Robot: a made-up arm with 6 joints. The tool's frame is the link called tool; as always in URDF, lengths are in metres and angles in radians. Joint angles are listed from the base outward.
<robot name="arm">
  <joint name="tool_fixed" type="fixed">
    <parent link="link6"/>
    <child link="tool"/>
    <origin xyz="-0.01 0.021 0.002" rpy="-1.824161 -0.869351 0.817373"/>
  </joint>
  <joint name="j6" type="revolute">
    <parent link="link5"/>
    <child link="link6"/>
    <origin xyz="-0.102 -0.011 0.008" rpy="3.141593 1.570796 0"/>
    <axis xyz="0 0 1"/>
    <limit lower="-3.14" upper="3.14"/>
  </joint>
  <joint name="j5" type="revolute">
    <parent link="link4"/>
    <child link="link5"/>
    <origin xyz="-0.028 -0.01 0.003" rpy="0 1.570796 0"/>
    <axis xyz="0 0 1"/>
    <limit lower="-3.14" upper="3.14"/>
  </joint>
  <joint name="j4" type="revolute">
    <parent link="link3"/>
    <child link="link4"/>
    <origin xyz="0.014 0.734 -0.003" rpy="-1.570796 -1.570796 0"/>
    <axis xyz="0 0 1"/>
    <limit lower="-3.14" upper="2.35"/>
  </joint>
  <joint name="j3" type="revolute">
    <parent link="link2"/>
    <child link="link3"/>
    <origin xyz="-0.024 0.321 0.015" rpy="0 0 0"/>
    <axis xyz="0 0 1"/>
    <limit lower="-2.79" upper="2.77"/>
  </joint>
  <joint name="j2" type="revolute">
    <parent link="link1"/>
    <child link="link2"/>
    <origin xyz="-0.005 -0.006 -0.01" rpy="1.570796 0 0"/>
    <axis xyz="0 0 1"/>
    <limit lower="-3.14" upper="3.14"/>
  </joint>
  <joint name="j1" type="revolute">
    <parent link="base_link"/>
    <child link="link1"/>
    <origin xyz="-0.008 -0.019 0.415" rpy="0 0 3.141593"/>
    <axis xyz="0 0 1"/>
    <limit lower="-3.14" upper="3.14"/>
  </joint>
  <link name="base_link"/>
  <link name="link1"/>
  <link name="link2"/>
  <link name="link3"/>
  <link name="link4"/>
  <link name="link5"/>
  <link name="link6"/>
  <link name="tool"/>
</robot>
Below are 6 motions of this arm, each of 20 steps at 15 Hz.
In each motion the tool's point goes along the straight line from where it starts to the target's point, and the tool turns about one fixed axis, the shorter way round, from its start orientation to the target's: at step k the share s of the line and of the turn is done. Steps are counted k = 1, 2, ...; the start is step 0. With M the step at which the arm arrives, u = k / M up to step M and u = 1 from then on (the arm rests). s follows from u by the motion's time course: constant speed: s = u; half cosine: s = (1 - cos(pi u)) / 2; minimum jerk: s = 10 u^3 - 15 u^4 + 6 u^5.
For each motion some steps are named. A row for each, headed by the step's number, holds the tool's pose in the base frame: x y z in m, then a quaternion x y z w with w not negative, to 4 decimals.
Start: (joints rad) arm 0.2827 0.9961 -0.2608 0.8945 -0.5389 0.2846
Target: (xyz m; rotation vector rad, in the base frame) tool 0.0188 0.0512 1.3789 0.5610 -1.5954 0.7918
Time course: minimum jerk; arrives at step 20
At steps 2, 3, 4, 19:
2: 0.7870 0.2128 1.1995 -0.5349 -0.2659 -0.0850 0.7975
3: 0.7730 0.2099 1.2028 -0.5236 -0.2781 -0.0766 0.8016
4: 0.7488 0.2048 1.2084 -0.5036 -0.2989 -0.0618 0.8082
19: 0.0197 0.0514 1.3787 0.2406 -0.6866 0.3405 0.5956

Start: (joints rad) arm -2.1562 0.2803 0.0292 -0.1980 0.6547 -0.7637
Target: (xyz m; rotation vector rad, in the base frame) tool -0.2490 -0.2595 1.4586 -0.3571 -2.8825 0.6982
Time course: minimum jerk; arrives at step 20
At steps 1, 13, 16, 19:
1: -0.2719 -0.3657 1.4444 0.0337 -0.9696 0.0810 0.2283
13: -0.2544 -0.2845 1.4553 -0.0836 -0.9699 0.1983 0.1136
16: -0.2503 -0.2657 1.4578 -0.1104 -0.9643 0.2246 0.0861
19: -0.2490 -0.2596 1.4586 -0.1190 -0.9621 0.2329 0.0773

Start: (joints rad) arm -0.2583 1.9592 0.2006 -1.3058 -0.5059 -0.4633
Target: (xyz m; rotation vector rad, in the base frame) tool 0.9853 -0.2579 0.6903 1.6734 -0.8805 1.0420
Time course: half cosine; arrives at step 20
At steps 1, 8, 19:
1: 0.9797 -0.2564 -0.1723 0.8592 -0.1319 -0.0183 0.4940
8: 0.9816 -0.2569 0.1222 0.8251 -0.2174 0.1393 0.5025
19: 0.9853 -0.2579 0.6850 0.6852 -0.3584 0.4230 0.4723

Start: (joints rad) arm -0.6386 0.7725 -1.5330 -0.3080 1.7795 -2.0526
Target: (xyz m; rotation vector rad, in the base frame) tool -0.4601 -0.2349 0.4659 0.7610 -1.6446 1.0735
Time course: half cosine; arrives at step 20
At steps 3, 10, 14, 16, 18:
3: -0.2042 0.0301 1.1436 0.4054 -0.7301 0.0860 0.5432
10: -0.3248 -0.0948 0.8243 0.3688 -0.7185 0.2589 0.5298
14: -0.4043 -0.1771 0.6136 0.3382 -0.6984 0.3688 0.5117
16: -0.4343 -0.2081 0.5343 0.3255 -0.6883 0.4089 0.5031
18: -0.4535 -0.2280 0.4834 0.3170 -0.6811 0.4342 0.4970

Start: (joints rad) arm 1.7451 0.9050 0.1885 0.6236 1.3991 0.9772
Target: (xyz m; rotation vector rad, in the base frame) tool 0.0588 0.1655 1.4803 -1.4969 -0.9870 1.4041
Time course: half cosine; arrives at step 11
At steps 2, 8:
2: -0.2363 0.8572 0.9053 0.4289 0.1782 -0.8698 0.1663
8: 0.0035 0.2952 1.3725 -0.5882 -0.3664 0.6474 0.3171

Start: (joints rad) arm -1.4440 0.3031 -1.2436 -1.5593 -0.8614 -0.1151
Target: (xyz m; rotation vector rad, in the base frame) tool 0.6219 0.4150 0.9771 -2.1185 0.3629 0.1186
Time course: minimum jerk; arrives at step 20
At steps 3, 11, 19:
3: 0.0025 0.5438 1.1663 -0.2866 -0.2583 0.5728 0.7232
11: 0.3630 0.4688 1.0562 -0.6957 -0.0270 0.3037 0.6504
19: 0.6212 0.4152 0.9773 -0.8660 0.1479 0.0493 0.4752

